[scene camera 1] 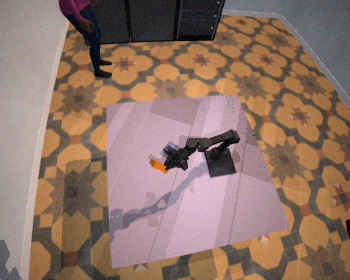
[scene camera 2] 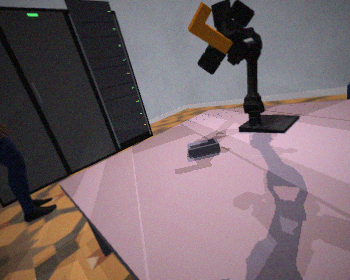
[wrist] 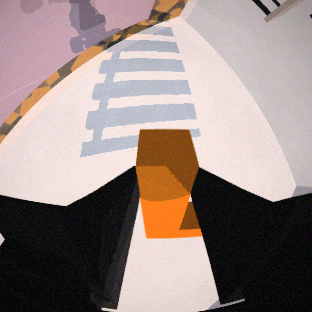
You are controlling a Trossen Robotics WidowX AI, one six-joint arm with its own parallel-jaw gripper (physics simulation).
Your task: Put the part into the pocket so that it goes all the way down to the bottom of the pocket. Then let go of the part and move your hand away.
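Frame: origin at the arm's base, x ahead, y left, z up, level; metres.
Seen in the pictures: gripper, fingertip midpoint: point(scene camera 1: 164, 168) point(scene camera 2: 221, 42) point(wrist: 164, 172); arm's base, link origin: point(scene camera 1: 214, 156) point(scene camera 2: 255, 123).
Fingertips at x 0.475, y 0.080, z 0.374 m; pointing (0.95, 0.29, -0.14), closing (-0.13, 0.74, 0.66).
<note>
Pixels of each thing's top centre, then the offset from my fingertips to it. Level surfaces: height alone.
- orange L-shaped part, top centre: point(wrist: 218, 237) point(scene camera 1: 160, 163) dx +0.022, dy -0.004, dz +0.092 m
- grey block with the pocket, top centre: point(scene camera 2: 202, 143) point(scene camera 1: 174, 149) dx -0.184, dy -0.239, dz -0.362 m
- pink table top, surface height: dz -0.398 m
The orange L-shaped part point(scene camera 1: 158, 165) point(scene camera 2: 209, 34) point(wrist: 165, 182) is held in the air, tilted, high above the table. My gripper point(scene camera 1: 169, 163) point(scene camera 2: 220, 41) point(wrist: 164, 172) is shut on one end of it, with a black finger on each side in the wrist view. The grey block with the pocket point(scene camera 2: 204, 149) stands on the table, below the part and apart from it. In scene camera 1 the arm partly covers this block point(scene camera 1: 169, 147). The pocket's inside is hard to make out. The block does not show in the wrist view.
The pink table top point(scene camera 1: 225, 210) point(scene camera 2: 170, 220) point(wrist: 30, 55) carries the arm's black base point(scene camera 1: 220, 164) point(scene camera 2: 270, 123) and shadows of the arm. Dark cabinets point(scene camera 1: 152, 20) point(scene camera 2: 45, 75) stand beyond the table. A person point(scene camera 1: 90, 35) point(scene camera 2: 17, 175) stands on the patterned floor near them.
</note>
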